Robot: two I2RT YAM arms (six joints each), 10 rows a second.
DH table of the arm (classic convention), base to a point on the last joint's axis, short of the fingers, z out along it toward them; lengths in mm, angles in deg. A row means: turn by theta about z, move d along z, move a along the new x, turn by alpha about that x. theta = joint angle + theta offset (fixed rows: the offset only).
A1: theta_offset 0; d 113.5; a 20; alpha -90
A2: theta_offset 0; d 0; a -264; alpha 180
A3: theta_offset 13.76; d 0; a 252.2; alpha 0
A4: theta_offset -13.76; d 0; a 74; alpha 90
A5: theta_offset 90; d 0; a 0; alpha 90
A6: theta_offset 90; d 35.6; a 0; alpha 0
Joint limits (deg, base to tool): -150..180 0..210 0..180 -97..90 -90..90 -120..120
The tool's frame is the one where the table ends.
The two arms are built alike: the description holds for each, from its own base.
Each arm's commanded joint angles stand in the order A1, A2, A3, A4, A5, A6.
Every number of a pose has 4 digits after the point.
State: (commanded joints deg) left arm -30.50 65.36 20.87 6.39 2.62 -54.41; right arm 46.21 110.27 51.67 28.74 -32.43 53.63
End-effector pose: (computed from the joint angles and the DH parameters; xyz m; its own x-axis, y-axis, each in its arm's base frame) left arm 0.1826 -0.1095 0.1570 -0.7469 -0.5028 -0.4350 -0.1192 0.7450 -0.6564; right arm 0.2495 0.2879 0.1315 -0.9541 -0.0131 -0.2993 -0.2747 0.4367 0.8566
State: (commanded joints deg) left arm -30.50 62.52 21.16 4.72 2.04 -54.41; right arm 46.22 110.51 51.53 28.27 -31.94 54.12
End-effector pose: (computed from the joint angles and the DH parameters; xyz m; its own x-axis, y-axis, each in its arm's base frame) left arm 0.1800 -0.1075 0.1655 -0.7317 -0.5122 -0.4497 -0.1086 0.7390 -0.6649; right arm 0.2491 0.2872 0.1285 -0.9585 -0.0065 -0.2850 -0.2572 0.4504 0.8550
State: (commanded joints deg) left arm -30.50 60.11 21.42 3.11 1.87 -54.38; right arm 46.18 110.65 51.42 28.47 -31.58 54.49
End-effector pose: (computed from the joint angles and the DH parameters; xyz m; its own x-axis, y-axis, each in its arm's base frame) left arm 0.1771 -0.1057 0.1723 -0.7229 -0.5171 -0.4582 -0.0988 0.7338 -0.6722; right arm 0.2494 0.2868 0.1274 -0.9597 0.0015 -0.2811 -0.2498 0.4544 0.8551
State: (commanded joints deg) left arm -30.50 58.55 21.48 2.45 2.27 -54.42; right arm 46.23 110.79 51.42 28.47 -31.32 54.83
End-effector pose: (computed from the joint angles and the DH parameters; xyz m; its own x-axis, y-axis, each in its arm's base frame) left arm 0.1751 -0.1048 0.1767 -0.7201 -0.5190 -0.4605 -0.0867 0.7258 -0.6824; right arm 0.2493 0.2870 0.1265 -0.9611 0.0062 -0.2760 -0.2427 0.4580 0.8552
